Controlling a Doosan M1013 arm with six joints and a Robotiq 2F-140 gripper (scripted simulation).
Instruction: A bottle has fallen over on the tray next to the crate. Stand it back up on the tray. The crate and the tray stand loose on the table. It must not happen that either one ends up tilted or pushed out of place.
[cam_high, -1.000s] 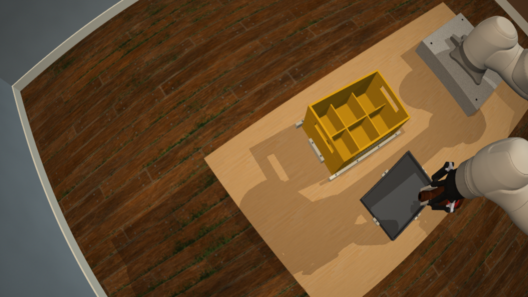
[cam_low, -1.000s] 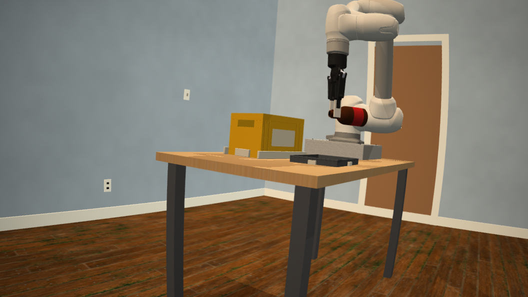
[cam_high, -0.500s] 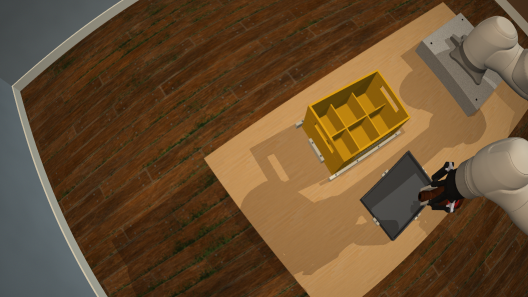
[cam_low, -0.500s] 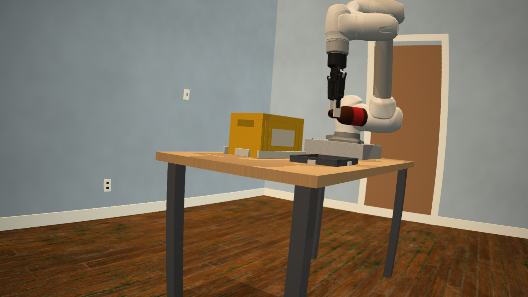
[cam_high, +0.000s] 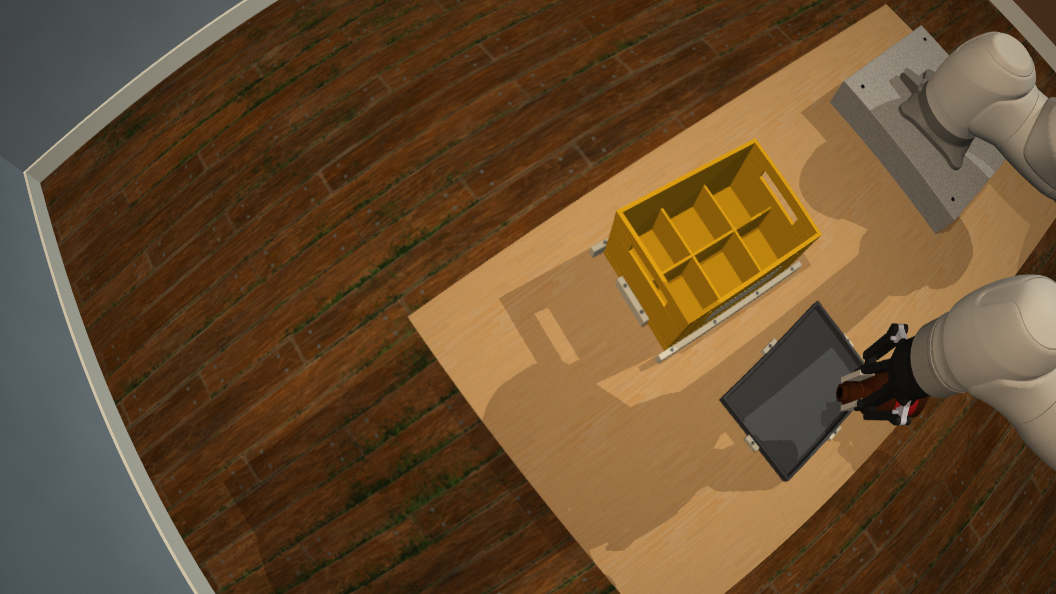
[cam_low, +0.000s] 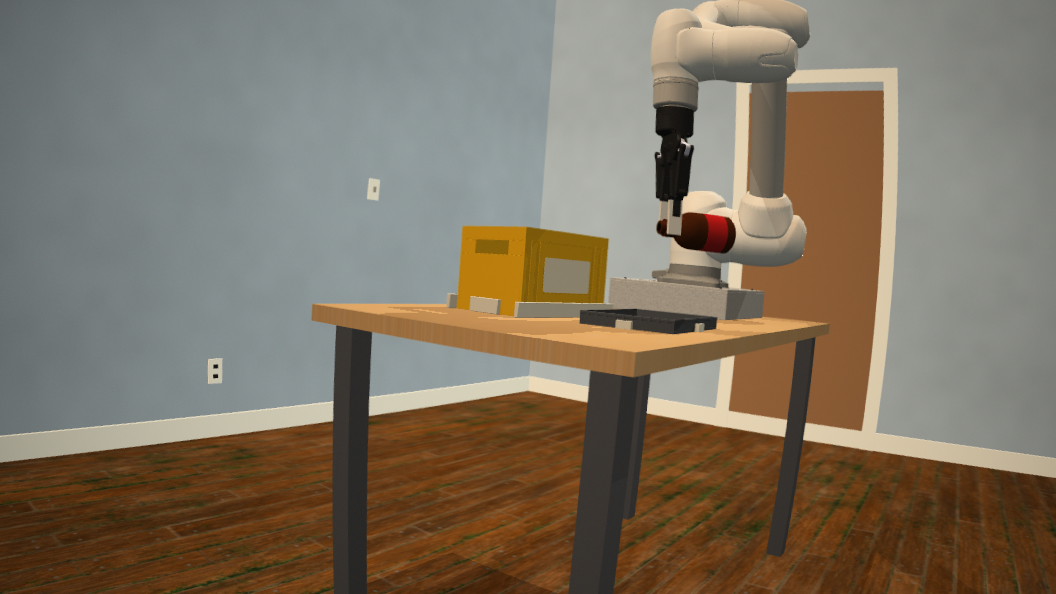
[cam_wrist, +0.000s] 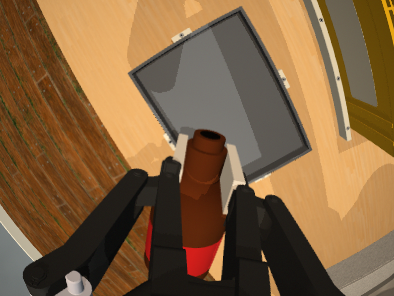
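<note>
Right now the bottle is 40 mm to the left of my hand, 40 mm behind it and 20 mm below it. From my hand the other things lie so: yellow crate: 310 mm to the right, 130 mm below, 50 mm behind; then dark grey tray: 200 mm below, 30 mm to the right, 20 mm behind.
</note>
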